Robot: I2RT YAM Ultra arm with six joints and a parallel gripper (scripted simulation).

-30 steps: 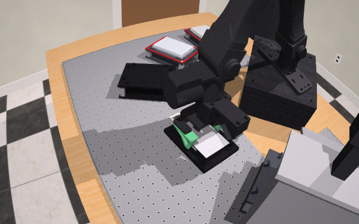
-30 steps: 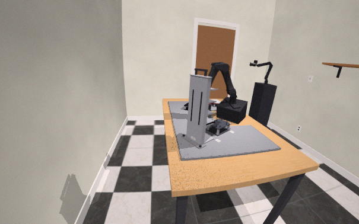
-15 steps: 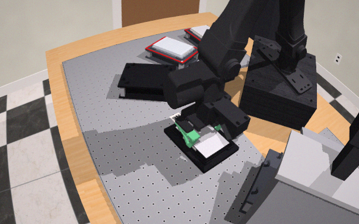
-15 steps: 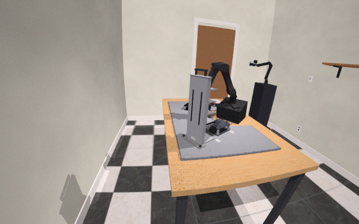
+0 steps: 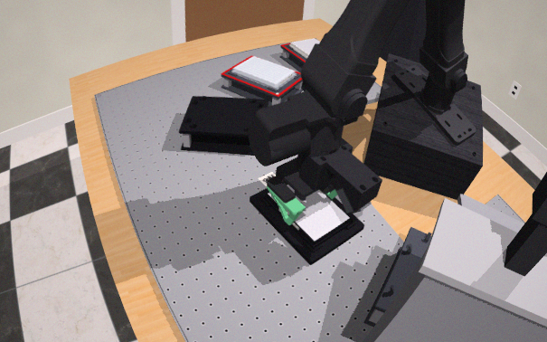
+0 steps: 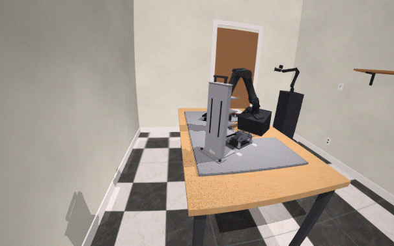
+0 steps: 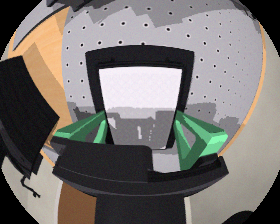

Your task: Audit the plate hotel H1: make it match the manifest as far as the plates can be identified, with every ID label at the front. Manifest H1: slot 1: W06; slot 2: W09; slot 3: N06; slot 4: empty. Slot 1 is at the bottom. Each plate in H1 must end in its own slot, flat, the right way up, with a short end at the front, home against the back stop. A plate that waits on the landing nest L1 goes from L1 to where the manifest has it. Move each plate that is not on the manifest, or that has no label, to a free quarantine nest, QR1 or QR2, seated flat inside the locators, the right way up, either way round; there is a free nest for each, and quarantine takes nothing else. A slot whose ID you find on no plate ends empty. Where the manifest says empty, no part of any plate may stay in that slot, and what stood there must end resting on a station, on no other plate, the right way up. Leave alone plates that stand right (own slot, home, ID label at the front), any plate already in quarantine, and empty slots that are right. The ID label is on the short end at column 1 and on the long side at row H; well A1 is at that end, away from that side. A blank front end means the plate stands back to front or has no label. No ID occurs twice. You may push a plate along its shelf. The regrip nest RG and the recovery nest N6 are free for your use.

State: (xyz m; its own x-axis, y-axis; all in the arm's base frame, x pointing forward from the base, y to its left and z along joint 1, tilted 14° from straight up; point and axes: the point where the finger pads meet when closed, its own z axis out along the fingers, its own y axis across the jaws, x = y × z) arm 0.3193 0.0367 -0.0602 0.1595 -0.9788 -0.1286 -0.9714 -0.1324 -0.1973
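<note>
My gripper is now 20 mm above the flat black nest N6. The rest, counted from my hand: tag L1: 200 mm to the right, 50 mm behind, 20 mm below; black landing nest L1: 260 mm to the right, 40 mm ahead, 20 mm above; N6 tag: 100 mm to the right, 20 mm below, 20 mm ahead.
</note>
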